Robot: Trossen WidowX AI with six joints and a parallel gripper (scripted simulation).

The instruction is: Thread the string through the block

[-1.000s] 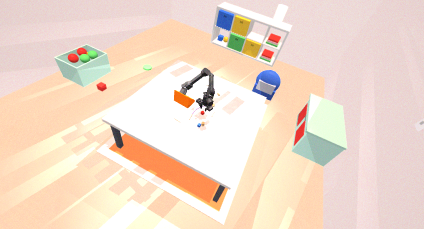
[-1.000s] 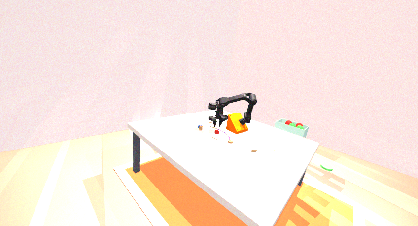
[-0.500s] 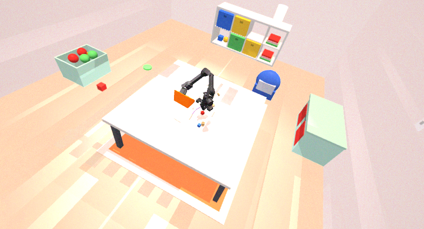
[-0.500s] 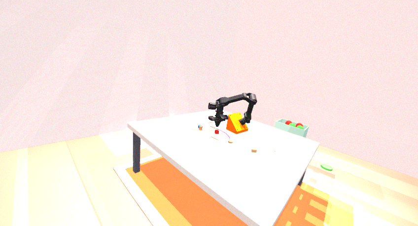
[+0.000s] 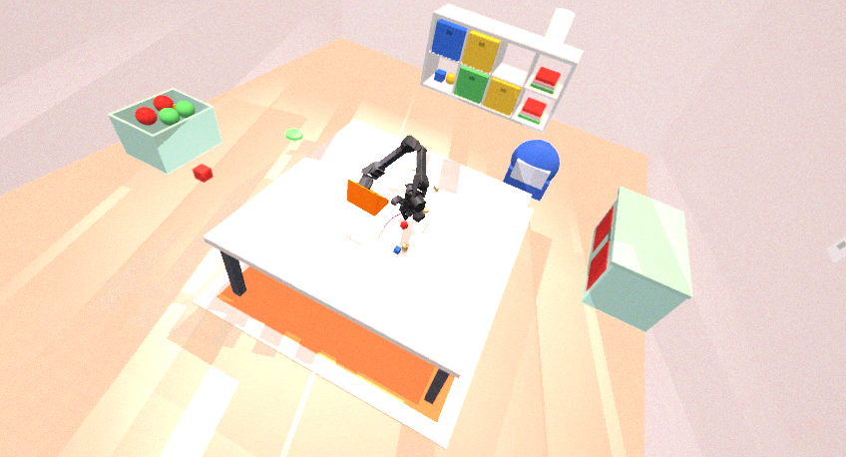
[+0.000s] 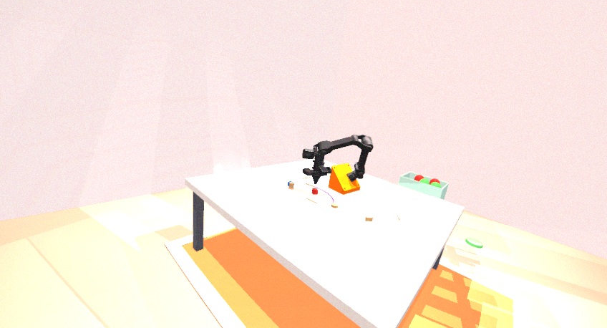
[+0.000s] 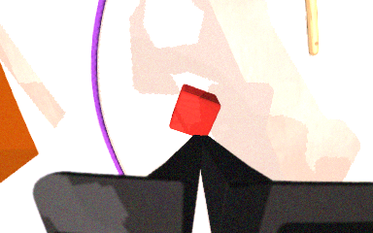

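My gripper tip is now 5 cm above the red cube. From my gripper tip the other things lie so: short wooden cylinder 13 cm to the right, 7 cm ahead, 4 cm below; then wooden stick 10 cm ahead, 6 cm below, 5 cm to the left; then blue cube 17 cm to the right, 5 cm below, 4 cm ahead.
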